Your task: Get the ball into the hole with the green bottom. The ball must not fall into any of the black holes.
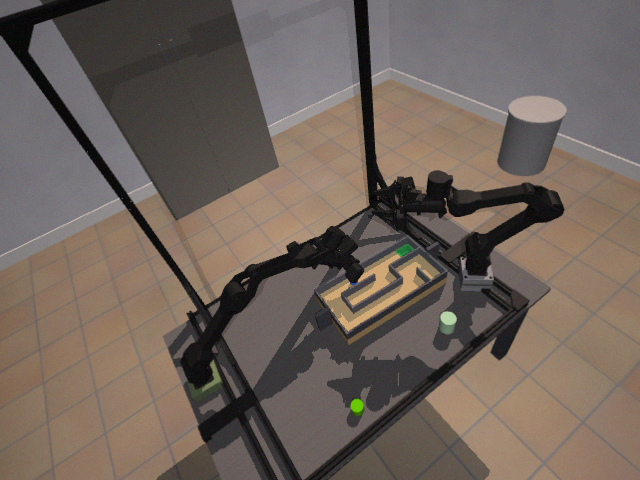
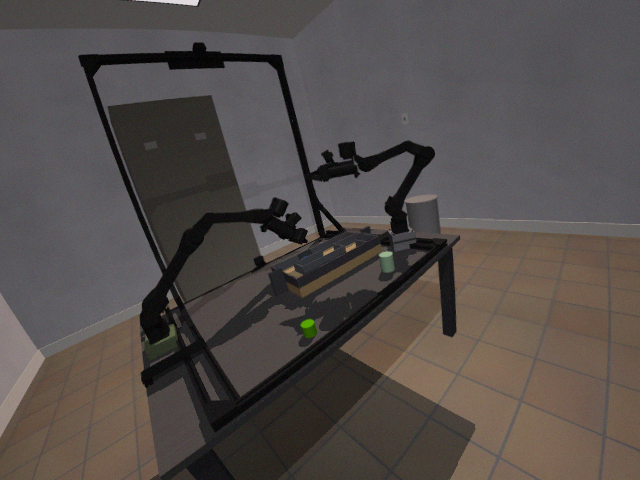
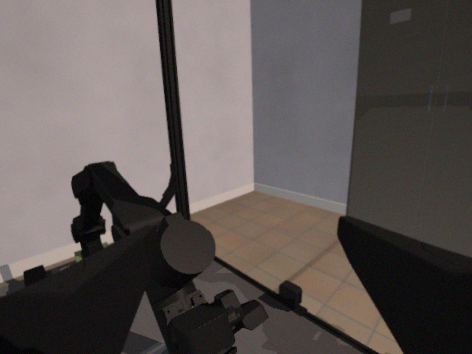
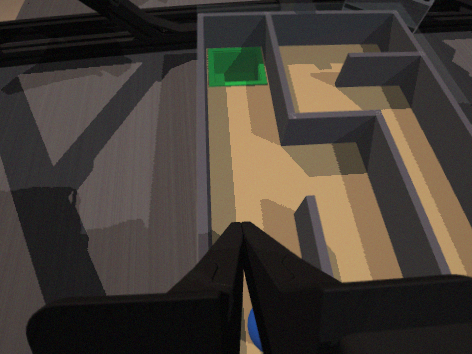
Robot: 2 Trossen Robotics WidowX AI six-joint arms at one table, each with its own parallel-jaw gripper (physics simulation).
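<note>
The walled maze box (image 1: 385,311) (image 2: 337,273) (image 4: 284,116) sits mid-table with a tan floor. The green-bottomed hole (image 1: 405,250) (image 4: 236,67) is at the far end of the corridor along its outer wall. The blue ball (image 1: 354,284) (image 4: 253,328) lies in that corridor, mostly hidden under my right fingers. My right gripper (image 1: 355,275) (image 2: 301,235) (image 4: 240,231) is shut and empty, its tips down in the corridor just past the ball on the hole's side. My left gripper (image 1: 377,193) (image 2: 316,175) (image 3: 248,230) is open and empty, high by the back frame post.
A pale green cylinder (image 1: 448,322) (image 2: 387,261) stands on the table beside the maze. A bright green cylinder (image 1: 356,406) (image 2: 309,328) stands near the front edge. A black frame post (image 1: 365,95) (image 2: 294,133) rises behind the maze. A grey cylinder (image 1: 530,134) (image 2: 422,214) stands on the floor.
</note>
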